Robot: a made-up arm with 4 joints.
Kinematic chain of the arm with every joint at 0, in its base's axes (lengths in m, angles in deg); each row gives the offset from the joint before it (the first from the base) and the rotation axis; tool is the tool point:
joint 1: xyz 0 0 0.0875 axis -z
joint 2: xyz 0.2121 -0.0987 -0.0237 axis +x
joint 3: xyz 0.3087 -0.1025 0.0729 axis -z
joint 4: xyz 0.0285 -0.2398 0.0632 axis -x
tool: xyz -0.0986 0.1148 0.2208
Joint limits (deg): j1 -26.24..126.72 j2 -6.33..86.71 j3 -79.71..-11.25 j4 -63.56..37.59
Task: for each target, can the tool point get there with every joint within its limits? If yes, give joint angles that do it. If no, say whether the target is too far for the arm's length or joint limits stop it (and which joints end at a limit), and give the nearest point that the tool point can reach.
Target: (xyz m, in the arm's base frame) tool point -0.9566 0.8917 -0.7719
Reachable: no: too far | nearest point -0.7886 -0.0697 -0.2783 | short by 1.094 m
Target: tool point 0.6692 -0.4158 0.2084
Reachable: yes | joints -9.66 36.58 -49.44 -6.55
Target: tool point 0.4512 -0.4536 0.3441
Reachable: yes | joints 11.23 10.29 -49.00 14.22
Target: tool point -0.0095 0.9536 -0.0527
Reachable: no: joint limits stop it (at a limit: joint 1, joint 2, joint 3, joint 4) | nearest point 0.4970 0.0205 0.3177 | short by 1.124 m
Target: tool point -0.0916 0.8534 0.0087
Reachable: no: joint limits stop it (at a limit: joint 1, joint 2, joint 3, joint 4) | nearest point 0.4970 0.0205 0.3177 | short by 1.066 m
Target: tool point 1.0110 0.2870 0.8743
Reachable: no: too far | nearest point 0.8806 0.1123 0.4524 | short by 0.475 m
